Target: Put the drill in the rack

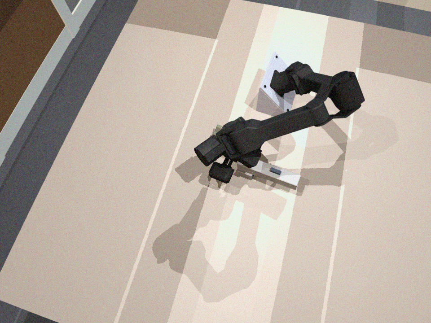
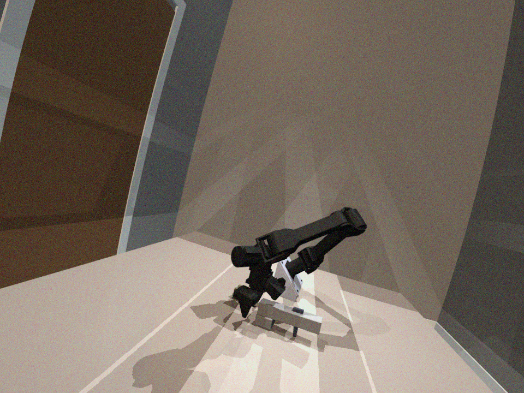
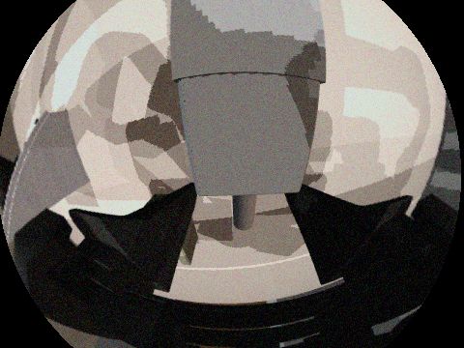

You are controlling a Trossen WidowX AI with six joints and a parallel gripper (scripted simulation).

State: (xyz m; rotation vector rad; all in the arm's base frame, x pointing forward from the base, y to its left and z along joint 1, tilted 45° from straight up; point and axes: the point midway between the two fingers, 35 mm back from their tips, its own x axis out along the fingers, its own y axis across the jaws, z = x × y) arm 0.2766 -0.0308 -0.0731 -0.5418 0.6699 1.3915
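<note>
The drill is 5 cm to the left of my gripper tip, 4 cm above it and 1 cm ahead of it. Also, from my gripper tip: olive rack: 8 cm behind, 4 cm to the right; then grey block: 11 cm to the left, 3 cm above, 1 cm ahead; then dark blue key: 14 cm to the left, 4 cm above, 2 cm ahead.
</note>
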